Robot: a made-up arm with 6 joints. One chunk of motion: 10 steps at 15 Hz.
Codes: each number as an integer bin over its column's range. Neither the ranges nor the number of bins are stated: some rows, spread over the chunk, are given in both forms.
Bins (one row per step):
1: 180 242 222 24 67 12
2: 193 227 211 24 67 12
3: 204 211 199 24 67 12
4: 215 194 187 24 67 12
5: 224 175 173 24 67 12
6: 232 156 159 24 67 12
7: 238 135 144 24 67 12
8: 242 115 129 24 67 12
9: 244 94 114 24 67 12
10: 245 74 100 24 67 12
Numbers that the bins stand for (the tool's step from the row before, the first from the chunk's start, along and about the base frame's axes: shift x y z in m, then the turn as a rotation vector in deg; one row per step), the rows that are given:
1: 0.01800 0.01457 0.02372 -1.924 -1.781 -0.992
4: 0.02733 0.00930 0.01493 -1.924 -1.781 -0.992
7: 0.03347 0.00282 0.00414 -1.924 -1.781 -0.992
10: 0.03533 -0.00387 -0.00690 -1.924 -1.781 -0.992
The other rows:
2: 0.02147 0.01293 0.02096 -1.924 -1.781 -0.992
3: 0.02440 0.01117 0.01795 -1.924 -1.781 -0.992
5: 0.02973 0.00722 0.01142 -1.924 -1.781 -0.992
6: 0.03187 0.00513 0.00791 -1.924 -1.781 -0.992
8: 0.03453 0.00063 0.00038 -1.924 -1.781 -0.992
9: 0.03507 -0.00168 -0.00339 -1.924 -1.781 -0.992

